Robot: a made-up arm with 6 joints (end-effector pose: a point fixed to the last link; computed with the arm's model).
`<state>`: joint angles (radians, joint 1 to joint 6).
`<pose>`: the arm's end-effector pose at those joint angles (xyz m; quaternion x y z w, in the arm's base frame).
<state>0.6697 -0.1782 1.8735 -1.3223 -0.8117 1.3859</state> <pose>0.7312 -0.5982 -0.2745 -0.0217 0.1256 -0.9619 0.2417</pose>
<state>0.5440 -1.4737 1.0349 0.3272 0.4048 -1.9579</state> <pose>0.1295 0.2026 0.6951 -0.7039 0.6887 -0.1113 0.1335</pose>
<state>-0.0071 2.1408 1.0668 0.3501 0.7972 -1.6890</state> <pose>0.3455 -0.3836 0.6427 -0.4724 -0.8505 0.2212 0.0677</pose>
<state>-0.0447 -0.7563 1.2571 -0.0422 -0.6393 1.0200</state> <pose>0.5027 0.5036 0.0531 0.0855 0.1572 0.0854 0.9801</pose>
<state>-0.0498 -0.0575 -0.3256 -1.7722 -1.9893 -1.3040</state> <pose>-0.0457 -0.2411 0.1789 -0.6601 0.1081 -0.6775 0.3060</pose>
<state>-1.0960 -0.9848 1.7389 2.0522 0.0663 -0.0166</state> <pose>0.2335 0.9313 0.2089 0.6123 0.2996 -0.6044 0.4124</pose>
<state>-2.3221 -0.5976 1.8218 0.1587 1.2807 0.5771</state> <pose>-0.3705 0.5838 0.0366 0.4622 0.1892 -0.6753 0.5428</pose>
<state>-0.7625 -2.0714 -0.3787 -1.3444 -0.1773 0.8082</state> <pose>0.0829 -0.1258 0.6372 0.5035 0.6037 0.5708 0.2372</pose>
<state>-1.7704 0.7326 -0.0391 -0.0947 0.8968 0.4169</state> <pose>0.2164 0.4256 0.0976 -0.2298 -0.3709 0.5084 0.7424</pose>
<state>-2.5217 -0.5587 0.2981 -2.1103 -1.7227 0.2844</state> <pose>-0.4330 0.5589 0.5888 0.0299 0.9007 -0.3470 0.2597</pose>
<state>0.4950 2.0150 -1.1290 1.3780 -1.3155 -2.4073</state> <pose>0.7768 -0.0410 0.0893 0.5686 0.1793 -0.7721 0.2200</pose>
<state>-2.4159 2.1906 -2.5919 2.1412 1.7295 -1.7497</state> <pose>0.3483 0.1060 -0.5142 -0.5078 -0.2041 0.8028 0.2366</pose>
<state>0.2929 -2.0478 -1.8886 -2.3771 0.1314 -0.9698</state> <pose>0.2512 -0.4083 -0.5374 -0.2290 0.0249 -0.8689 0.4382</pose>
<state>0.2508 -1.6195 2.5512 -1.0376 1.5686 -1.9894</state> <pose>0.0794 0.7313 -0.0397 0.6621 -0.4127 0.3364 0.5274</pose>
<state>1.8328 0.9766 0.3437 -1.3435 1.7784 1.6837</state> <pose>-0.6249 -0.6492 0.3336 -0.6169 0.0122 -0.7246 0.3071</pose>
